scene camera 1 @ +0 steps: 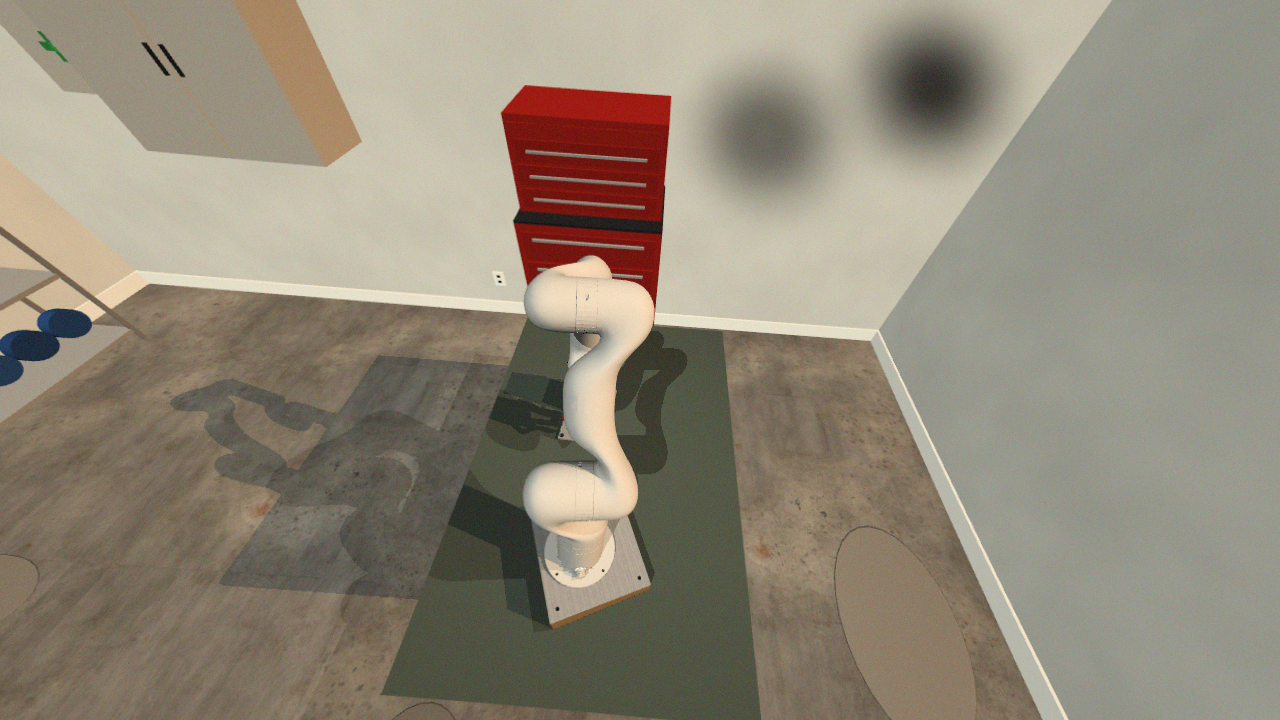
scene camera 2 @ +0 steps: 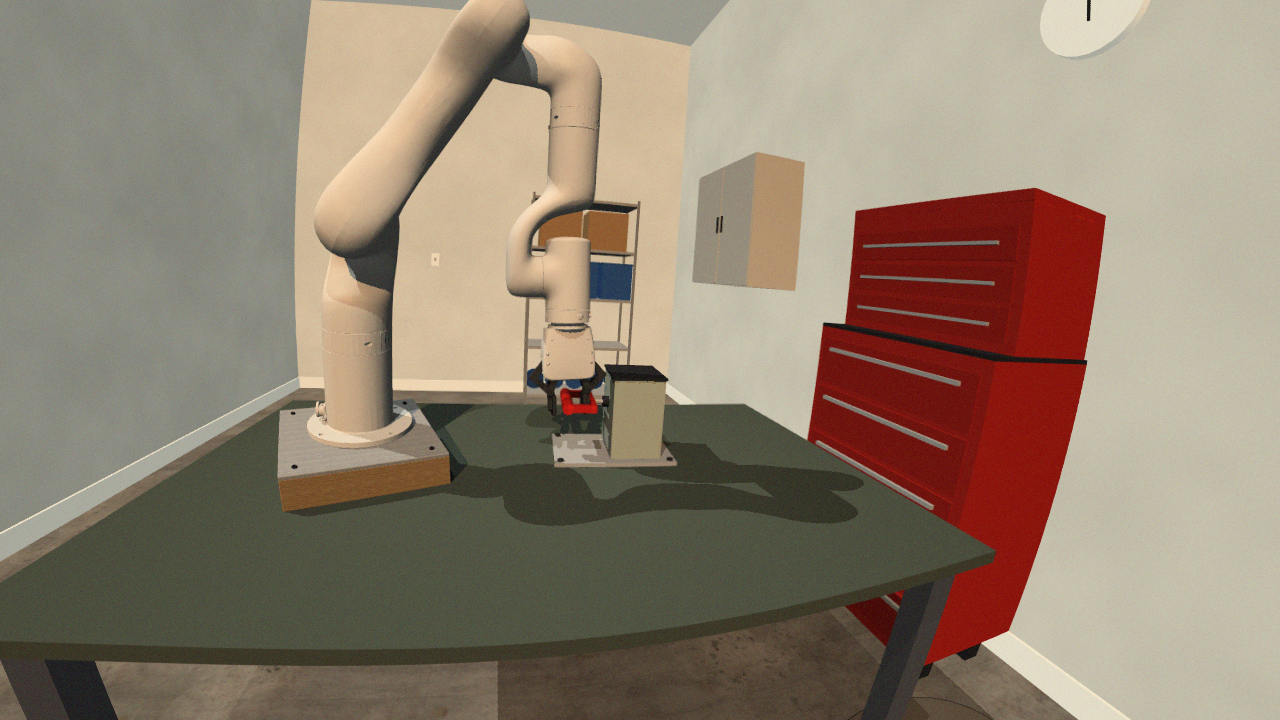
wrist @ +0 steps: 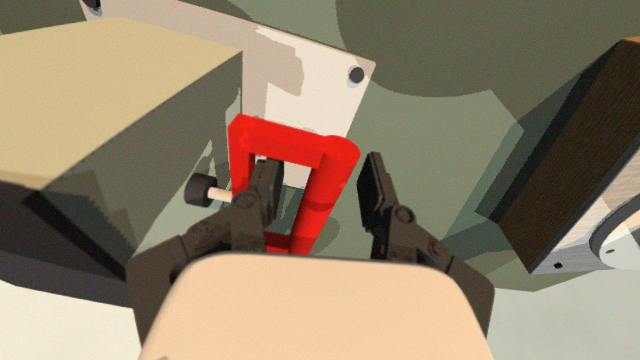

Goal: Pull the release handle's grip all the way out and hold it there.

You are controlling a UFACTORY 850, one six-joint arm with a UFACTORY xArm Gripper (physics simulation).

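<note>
The release handle's red grip (scene camera 2: 581, 409) (wrist: 324, 195) is a rectangular loop with a thick round outer bar. It stands a short way out from the beige housing (scene camera 2: 637, 420) (wrist: 110, 85) on a pale rod (wrist: 220, 194) that comes from a black collar (wrist: 199, 190). The housing stands on a light base plate (scene camera 2: 572, 457) (wrist: 327, 107). My gripper (scene camera 2: 570, 401) (wrist: 323, 163) is open around the outer bar, one finger over the loop's opening and the other beyond the bar, with gaps at both sides in the wrist view. In scene camera 1 the arm hides the gripper and most of the handle unit.
The arm's wood-sided base block (scene camera 1: 617, 582) (scene camera 2: 358, 485) (wrist: 565, 165) stands on the green table (scene camera 1: 689, 537) (scene camera 2: 447, 573), to the right in the wrist view. A red tool cabinet (scene camera 1: 586, 134) (scene camera 2: 939, 385) stands by the wall behind the table.
</note>
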